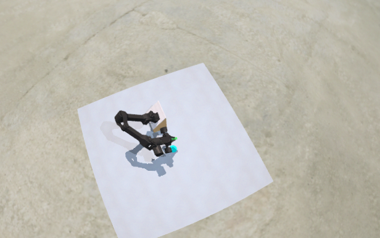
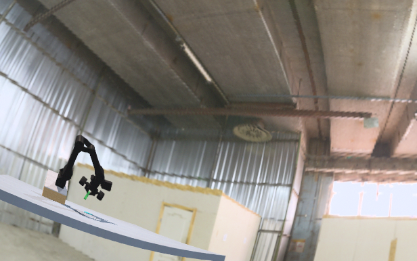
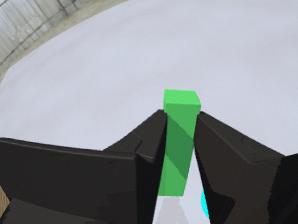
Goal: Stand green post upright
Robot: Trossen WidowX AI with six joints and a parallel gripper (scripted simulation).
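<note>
My gripper tip is now 2 cm short of the cyan circle, 3 cm to the left of it and 13 cm above it. Round my gripper tip: green post (1 cm behind, 1 cm to the right, 2 cm below).
</note>
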